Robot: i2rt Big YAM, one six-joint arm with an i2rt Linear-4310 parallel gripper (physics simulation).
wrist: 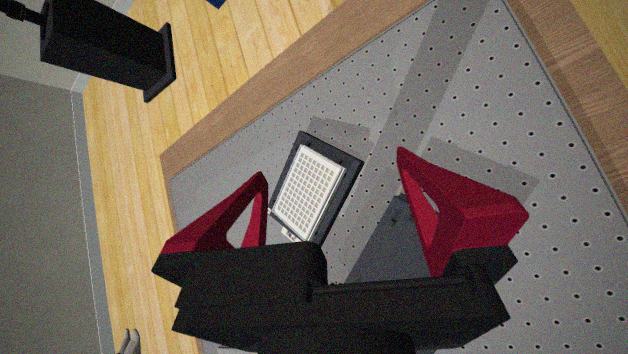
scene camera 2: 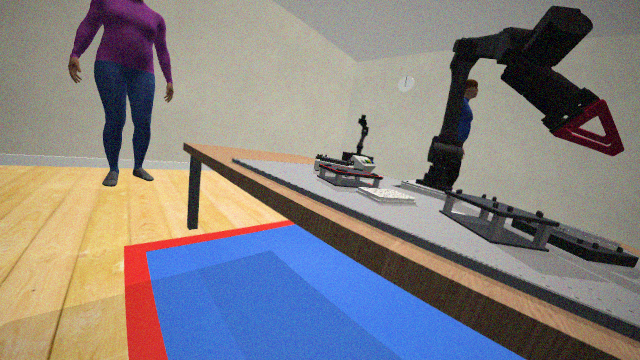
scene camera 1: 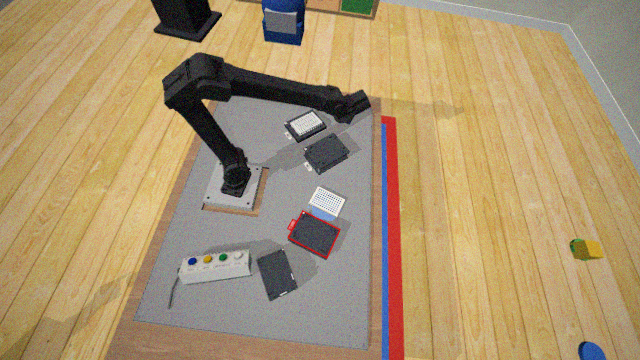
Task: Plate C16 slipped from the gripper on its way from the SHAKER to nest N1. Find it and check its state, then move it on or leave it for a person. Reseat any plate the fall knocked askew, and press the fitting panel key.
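Observation:
A white well plate lies on the grey mat, with a flat blue patch at its edge. Beside it is a red-edged raised stand. Another white plate sits on a dark low holder; whether it is fully seated I cannot tell. A dark raised stand holds no plate. The white key panel has blue, yellow, green and white keys. Labels are unreadable. My gripper is open and empty, high over the mat's far end.
A dark flat plate-like unit lies beside the key panel. A red and blue floor marking runs along the table's long side. A person in purple stands beyond the table; another in blue is behind my arm.

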